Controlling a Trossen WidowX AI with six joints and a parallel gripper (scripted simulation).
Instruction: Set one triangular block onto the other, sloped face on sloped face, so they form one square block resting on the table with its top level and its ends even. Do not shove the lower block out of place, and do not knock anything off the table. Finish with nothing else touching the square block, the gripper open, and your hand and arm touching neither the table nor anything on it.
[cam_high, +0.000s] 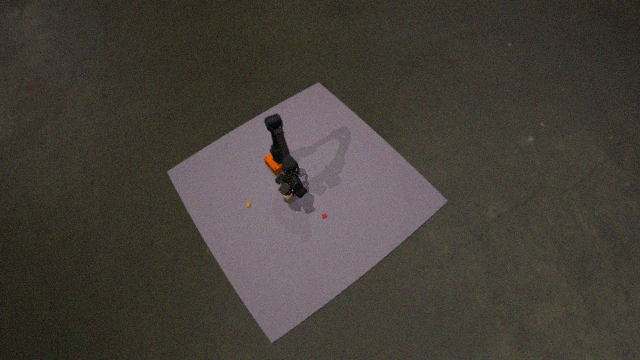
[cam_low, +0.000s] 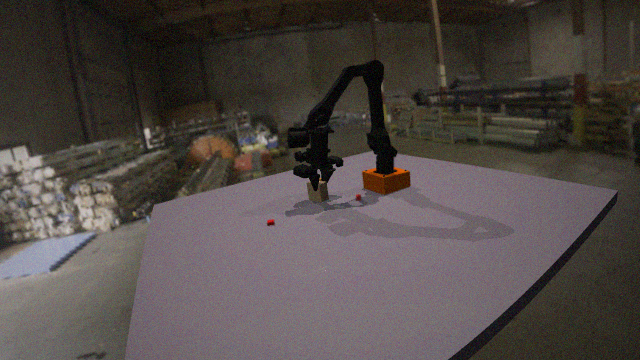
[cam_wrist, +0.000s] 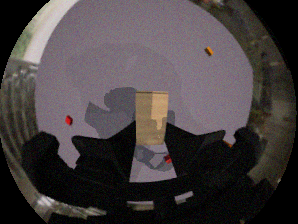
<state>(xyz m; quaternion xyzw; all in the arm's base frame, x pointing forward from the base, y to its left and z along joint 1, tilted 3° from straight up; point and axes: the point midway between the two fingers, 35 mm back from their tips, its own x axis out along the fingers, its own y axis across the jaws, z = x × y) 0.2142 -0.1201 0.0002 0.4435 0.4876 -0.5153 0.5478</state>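
Right now the tan triangular block is 10 mm to the left of my gripper tip and 10 mm above it. Round my gripper tip: small orange piece (160 mm behind, 210 mm to the right, 40 mm below); small red cube (70 mm behind, 120 mm to the left, 30 mm below).
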